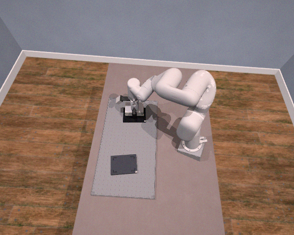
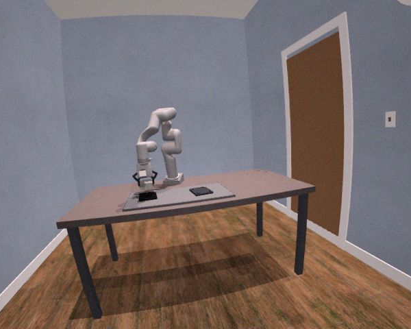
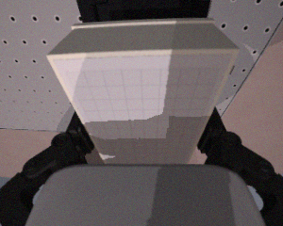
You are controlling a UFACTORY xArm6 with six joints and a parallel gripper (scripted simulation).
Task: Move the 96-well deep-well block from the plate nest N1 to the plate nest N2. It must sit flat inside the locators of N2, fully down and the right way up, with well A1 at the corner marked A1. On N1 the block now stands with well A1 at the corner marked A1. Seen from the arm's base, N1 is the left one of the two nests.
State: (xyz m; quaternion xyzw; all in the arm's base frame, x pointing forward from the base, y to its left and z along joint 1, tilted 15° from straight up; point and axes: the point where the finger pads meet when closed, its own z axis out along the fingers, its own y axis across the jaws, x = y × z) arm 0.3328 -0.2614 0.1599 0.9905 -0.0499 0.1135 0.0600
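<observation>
Right now my hand is 8 cm above the black plate nest N2. Round my hand: white deep-well block: right at my hand; dark plate nest N1: 35 cm to the left, 11 cm ahead, 8 cm below.
</observation>
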